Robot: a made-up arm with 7 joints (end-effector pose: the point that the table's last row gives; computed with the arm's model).
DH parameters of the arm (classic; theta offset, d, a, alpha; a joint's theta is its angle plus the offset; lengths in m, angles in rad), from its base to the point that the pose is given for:
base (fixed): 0 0.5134 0.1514 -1.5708
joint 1: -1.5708 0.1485 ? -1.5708
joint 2: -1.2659 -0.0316 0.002 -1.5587
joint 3: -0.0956 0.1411 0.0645 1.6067
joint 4: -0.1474 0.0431 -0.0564 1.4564
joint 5: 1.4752 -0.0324 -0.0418 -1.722
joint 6: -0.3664 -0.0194 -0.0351 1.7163
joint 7: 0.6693 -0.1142 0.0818 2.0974
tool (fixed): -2.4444 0.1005 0 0
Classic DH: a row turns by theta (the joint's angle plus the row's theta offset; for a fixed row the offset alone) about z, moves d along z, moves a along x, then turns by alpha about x.
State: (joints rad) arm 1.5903 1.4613 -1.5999 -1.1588 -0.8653 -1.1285 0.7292
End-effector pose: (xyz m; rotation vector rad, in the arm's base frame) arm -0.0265 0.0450 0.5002 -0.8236 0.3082 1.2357
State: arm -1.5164 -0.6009 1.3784 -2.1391 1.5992 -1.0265 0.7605
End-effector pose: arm -0.1417 0.2626 0.3179 -1.4388 -0.4882 1.4629
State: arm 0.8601 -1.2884 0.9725 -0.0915 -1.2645 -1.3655 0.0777
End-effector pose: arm 0.0842 0.2659 0.5187 -0.1622 -1.7196 1.3927
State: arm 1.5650 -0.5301 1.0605 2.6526 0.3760 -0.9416 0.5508
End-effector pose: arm 0.1590 0.3681 0.6001 -0.9893 1.5846 1.2156
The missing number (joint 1, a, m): 0.0243
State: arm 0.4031 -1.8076 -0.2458 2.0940 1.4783 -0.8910 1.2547
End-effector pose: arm 0.0700 0.1073 0.4796 2.4853 -0.7780 -0.2876
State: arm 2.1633 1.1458 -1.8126 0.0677 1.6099 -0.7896 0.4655
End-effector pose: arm 0.3041 -0.0298 0.5911 -0.7712 -0.0550 -1.6939
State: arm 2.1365 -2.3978 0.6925 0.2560 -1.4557 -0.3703 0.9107
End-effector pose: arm -0.0484 0.3141 0.6270 0.3021 -0.6691 0.9418
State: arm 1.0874 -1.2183 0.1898 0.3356 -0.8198 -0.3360 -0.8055
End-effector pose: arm 0.2201 0.4503 0.5856 -1.0418 -0.4598 0.1106
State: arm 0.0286 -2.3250 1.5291 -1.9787 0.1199 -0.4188 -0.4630
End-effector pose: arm -0.0148 0.1302 0.3555 0.7312 -2.1302 2.0452
